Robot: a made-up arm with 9 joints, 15 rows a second.
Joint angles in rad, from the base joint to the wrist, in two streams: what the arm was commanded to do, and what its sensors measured. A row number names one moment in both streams.
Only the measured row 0 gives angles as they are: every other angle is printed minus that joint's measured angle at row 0.
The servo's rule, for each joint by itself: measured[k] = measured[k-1] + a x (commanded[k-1-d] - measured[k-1]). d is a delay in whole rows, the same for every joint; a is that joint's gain. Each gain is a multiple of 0.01, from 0.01 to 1. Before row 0 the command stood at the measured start. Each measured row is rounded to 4 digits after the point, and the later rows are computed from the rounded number. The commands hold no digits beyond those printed.
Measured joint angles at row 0:
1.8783 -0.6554 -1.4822 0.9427 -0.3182 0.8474 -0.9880 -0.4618 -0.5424
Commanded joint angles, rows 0 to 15:
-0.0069 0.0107 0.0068 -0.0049 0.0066 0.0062 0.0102 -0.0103 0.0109
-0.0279 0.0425 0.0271 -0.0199 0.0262 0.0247 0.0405 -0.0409 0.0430
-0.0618 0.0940 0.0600 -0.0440 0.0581 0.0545 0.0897 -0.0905 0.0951
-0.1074 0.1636 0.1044 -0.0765 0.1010 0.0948 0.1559 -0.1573 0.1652
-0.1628 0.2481 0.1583 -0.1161 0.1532 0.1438 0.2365 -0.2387 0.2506
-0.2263 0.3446 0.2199 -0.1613 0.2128 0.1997 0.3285 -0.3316 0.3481
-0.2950 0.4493 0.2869 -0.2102 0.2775 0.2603 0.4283 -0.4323 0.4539
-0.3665 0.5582 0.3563 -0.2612 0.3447 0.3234 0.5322 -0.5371 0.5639
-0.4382 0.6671 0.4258 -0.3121 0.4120 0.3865 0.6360 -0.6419 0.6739
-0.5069 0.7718 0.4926 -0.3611 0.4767 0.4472 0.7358 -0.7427 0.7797
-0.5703 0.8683 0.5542 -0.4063 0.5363 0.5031 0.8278 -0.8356 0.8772
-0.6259 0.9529 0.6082 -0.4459 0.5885 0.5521 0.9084 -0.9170 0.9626
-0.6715 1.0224 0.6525 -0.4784 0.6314 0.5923 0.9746 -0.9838 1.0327
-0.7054 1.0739 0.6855 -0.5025 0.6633 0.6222 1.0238 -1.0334 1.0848
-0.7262 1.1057 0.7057 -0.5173 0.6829 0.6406 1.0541 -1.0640 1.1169
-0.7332 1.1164 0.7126 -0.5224 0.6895 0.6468 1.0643 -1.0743 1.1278
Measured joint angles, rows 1 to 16:
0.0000 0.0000 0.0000 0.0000 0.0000 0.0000 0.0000 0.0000 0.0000
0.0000 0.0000 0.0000 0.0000 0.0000 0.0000 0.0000 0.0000 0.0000
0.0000 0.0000 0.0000 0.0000 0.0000 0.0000 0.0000 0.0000 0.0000
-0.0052 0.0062 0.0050 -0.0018 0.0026 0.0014 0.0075 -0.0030 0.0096
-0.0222 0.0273 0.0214 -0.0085 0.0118 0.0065 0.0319 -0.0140 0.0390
-0.0519 0.0660 0.0500 -0.0216 0.0299 0.0171 0.0747 -0.0362 0.0884
-0.0935 0.1226 0.0903 -0.0419 0.0576 0.0342 0.1348 -0.0713 0.1560
-0.1455 0.1954 0.1406 -0.0694 0.0949 0.0583 0.2101 -0.1198 0.2392
-0.2061 0.2819 0.1993 -0.1034 0.1409 0.0894 0.2977 -0.1812 0.3350
-0.2728 0.3790 0.2641 -0.1429 0.1942 0.1270 0.3943 -0.2540 0.4396
-0.3431 0.4829 0.3323 -0.1867 0.2529 0.1702 0.4963 -0.3361 0.5490
-0.4144 0.5897 0.4015 -0.2331 0.3149 0.2178 0.5997 -0.4248 0.6589
-0.4838 0.6953 0.4689 -0.2805 0.3780 0.2683 0.7004 -0.5170 0.7652
-0.5487 0.7956 0.5320 -0.3270 0.4397 0.3200 0.7947 -0.6094 0.8638
-0.6066 0.8868 0.5884 -0.3710 0.4977 0.3711 0.8788 -0.6986 0.9507
-0.6553 0.9654 0.6358 -0.4107 0.5498 0.4198 0.9497 -0.7813 1.0229
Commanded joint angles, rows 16 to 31:
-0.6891 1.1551 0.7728 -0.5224 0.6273 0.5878 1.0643 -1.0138 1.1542
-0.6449 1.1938 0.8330 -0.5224 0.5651 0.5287 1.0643 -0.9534 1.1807
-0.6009 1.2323 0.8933 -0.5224 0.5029 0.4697 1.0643 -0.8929 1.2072
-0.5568 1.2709 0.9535 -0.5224 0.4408 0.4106 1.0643 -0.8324 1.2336
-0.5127 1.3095 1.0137 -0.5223 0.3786 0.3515 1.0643 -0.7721 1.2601
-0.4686 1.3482 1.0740 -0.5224 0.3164 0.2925 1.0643 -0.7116 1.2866
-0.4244 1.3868 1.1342 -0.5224 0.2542 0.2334 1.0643 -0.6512 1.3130
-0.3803 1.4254 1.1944 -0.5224 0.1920 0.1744 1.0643 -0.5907 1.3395
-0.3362 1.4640 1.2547 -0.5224 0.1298 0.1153 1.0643 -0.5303 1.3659
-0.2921 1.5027 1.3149 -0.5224 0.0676 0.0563 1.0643 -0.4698 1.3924
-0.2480 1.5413 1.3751 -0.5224 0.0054 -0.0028 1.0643 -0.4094 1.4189
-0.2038 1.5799 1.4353 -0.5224 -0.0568 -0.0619 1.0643 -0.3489 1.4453
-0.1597 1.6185 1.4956 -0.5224 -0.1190 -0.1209 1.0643 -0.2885 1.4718
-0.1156 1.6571 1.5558 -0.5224 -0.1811 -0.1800 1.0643 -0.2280 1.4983
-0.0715 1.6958 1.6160 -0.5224 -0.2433 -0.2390 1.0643 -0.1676 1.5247
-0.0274 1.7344 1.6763 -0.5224 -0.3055 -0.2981 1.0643 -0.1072 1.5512
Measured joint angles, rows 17 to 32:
-0.6929 1.0283 0.6726 -0.4447 0.5941 0.4643 1.0045 -0.8544 1.0774
-0.7179 1.0732 0.6971 -0.4716 0.6287 0.5031 1.0412 -0.9152 1.1122
-0.7294 1.0983 0.7086 -0.4904 0.6524 0.5347 1.0583 -0.9613 1.1259
-0.6992 1.1312 0.7561 -0.5022 0.6426 0.5464 1.0627 -0.9765 1.1508
-0.6585 1.1675 0.8130 -0.5097 0.6124 0.5425 1.0639 -0.9698 1.1771
-0.6153 1.2051 0.8724 -0.5144 0.5697 0.5265 1.0642 -0.9475 1.2036
-0.5714 1.2433 0.9324 -0.5174 0.5194 0.5010 1.0643 -0.9141 1.2300
-0.5274 1.2817 0.9926 -0.5192 0.4645 0.4681 1.0643 -0.8729 1.2565
-0.4833 1.3203 1.0528 -0.5204 0.4067 0.4295 1.0643 -0.8261 1.2830
-0.4391 1.3589 1.1130 -0.5211 0.3472 0.3864 1.0643 -0.7754 1.3094
-0.3950 1.3975 1.1732 -0.5216 0.2867 0.3398 1.0643 -0.7218 1.3359
-0.3509 1.4361 1.2335 -0.5219 0.2255 0.2904 1.0643 -0.6663 1.3623
-0.3068 1.4747 1.2937 -0.5221 0.1639 0.2389 1.0643 -0.6093 1.3888
-0.2627 1.5133 1.3539 -0.5222 0.1021 0.1857 1.0643 -0.5513 1.4153
-0.2185 1.5519 1.4141 -0.5223 0.0401 0.1312 1.0643 -0.4926 1.4417
-0.1744 1.5905 1.4744 -0.5223 -0.0219 0.0757 1.0643 -0.4334 1.4682

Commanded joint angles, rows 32 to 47:
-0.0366 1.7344 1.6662 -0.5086 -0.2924 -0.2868 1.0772 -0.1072 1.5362
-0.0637 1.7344 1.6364 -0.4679 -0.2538 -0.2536 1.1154 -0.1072 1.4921
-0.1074 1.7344 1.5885 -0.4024 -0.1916 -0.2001 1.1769 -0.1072 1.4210
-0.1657 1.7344 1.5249 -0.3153 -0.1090 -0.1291 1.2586 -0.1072 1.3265
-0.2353 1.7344 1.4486 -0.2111 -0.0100 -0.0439 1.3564 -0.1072 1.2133
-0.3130 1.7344 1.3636 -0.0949 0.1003 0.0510 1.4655 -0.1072 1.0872
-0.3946 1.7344 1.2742 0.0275 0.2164 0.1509 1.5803 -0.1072 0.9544
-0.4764 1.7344 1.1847 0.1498 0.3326 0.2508 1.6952 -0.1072 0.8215
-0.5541 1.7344 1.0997 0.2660 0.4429 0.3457 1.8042 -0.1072 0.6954
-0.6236 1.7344 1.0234 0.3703 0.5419 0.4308 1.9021 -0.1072 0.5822
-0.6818 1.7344 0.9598 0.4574 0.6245 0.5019 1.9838 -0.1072 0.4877
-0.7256 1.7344 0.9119 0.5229 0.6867 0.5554 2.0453 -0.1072 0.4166
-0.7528 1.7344 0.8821 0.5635 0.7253 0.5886 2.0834 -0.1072 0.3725
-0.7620 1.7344 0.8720 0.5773 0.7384 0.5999 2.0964 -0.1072 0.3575
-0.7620 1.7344 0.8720 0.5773 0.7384 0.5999 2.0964 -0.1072 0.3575
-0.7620 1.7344 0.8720 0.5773 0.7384 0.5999 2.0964 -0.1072 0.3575
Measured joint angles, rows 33 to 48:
-0.1303 1.6291 1.5346 -0.5223 -0.0840 0.0194 1.0643 -0.3738 1.4947
-0.0862 1.6678 1.5948 -0.5223 -0.1461 -0.0374 1.0643 -0.3140 1.5211
-0.0421 1.7064 1.6551 -0.5223 -0.2083 -0.0948 1.0643 -0.2540 1.5476
-0.0380 1.7226 1.6633 -0.5172 -0.2411 -0.1370 1.0738 -0.2114 1.5376
-0.0573 1.7294 1.6434 -0.4990 -0.2461 -0.1627 1.1046 -0.1812 1.4976
-0.0949 1.7323 1.6028 -0.4633 -0.2248 -0.1709 1.1581 -0.1597 1.4302
-0.1480 1.7335 1.5452 -0.4085 -0.1796 -0.1617 1.2325 -0.1445 1.3389
-0.2135 1.7340 1.4737 -0.3355 -0.1135 -0.1358 1.3242 -0.1337 1.2284
-0.2881 1.7342 1.3922 -0.2465 -0.0301 -0.0947 1.4288 -0.1260 1.1041
-0.3680 1.7343 1.3049 -0.1451 0.0660 -0.0407 1.5409 -0.1205 0.9724
-0.4493 1.7344 1.2160 -0.0360 0.1700 0.0234 1.6551 -0.1166 0.8396
-0.5279 1.7344 1.1299 0.0757 0.2764 0.0943 1.7654 -0.1139 0.7127
-0.5997 1.7344 1.0511 0.1847 0.3799 0.1683 1.8666 -0.1120 0.5979
-0.6613 1.7344 0.9835 0.2856 0.4753 0.2417 1.9533 -0.1106 0.5009
-0.7095 1.7344 0.9305 0.3734 0.5577 0.3107 2.0214 -0.1096 0.4267
-0.7420 1.7344 0.8947 0.4437 0.6231 0.3718 2.0673 -0.1089 0.3790

